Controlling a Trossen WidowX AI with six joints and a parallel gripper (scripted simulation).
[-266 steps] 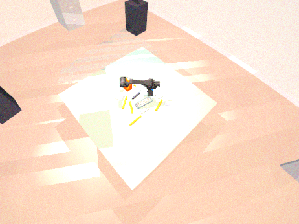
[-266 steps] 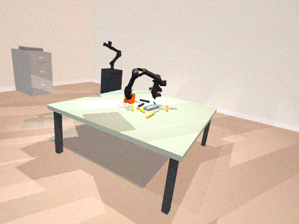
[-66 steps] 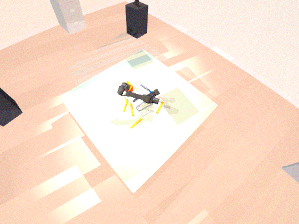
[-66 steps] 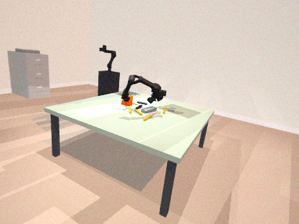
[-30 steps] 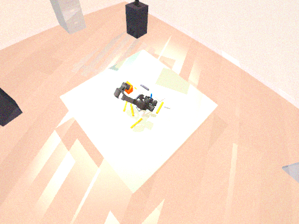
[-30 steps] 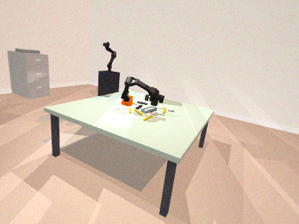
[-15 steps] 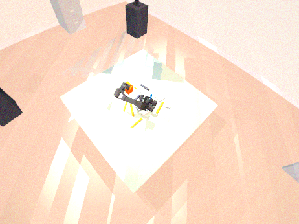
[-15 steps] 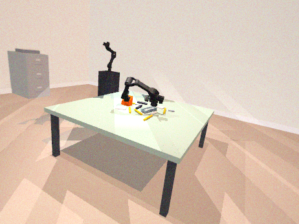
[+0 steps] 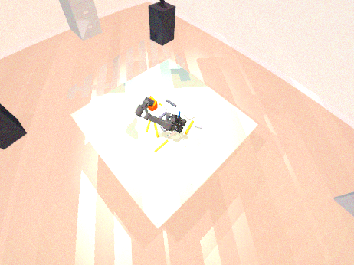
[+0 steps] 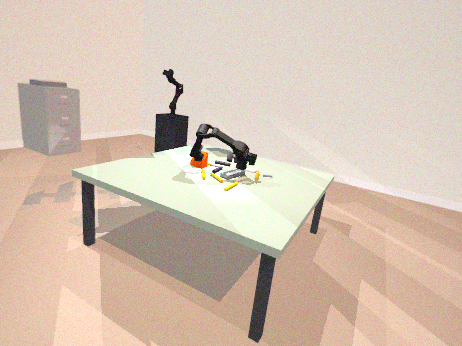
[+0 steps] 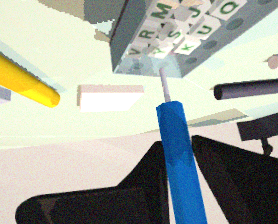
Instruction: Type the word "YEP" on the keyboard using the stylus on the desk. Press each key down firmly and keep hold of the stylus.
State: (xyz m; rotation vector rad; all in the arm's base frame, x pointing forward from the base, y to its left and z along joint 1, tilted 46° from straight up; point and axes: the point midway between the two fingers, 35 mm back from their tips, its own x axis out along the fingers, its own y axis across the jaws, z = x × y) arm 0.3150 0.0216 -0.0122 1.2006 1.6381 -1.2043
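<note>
The white block is 12 cm to the left of my gripper tip, 8 cm below it and 4 cm ahead of it. Also, from my gripper tip: pale stylus tip: 5 cm below; blue stylus: 1 cm below.
</note>
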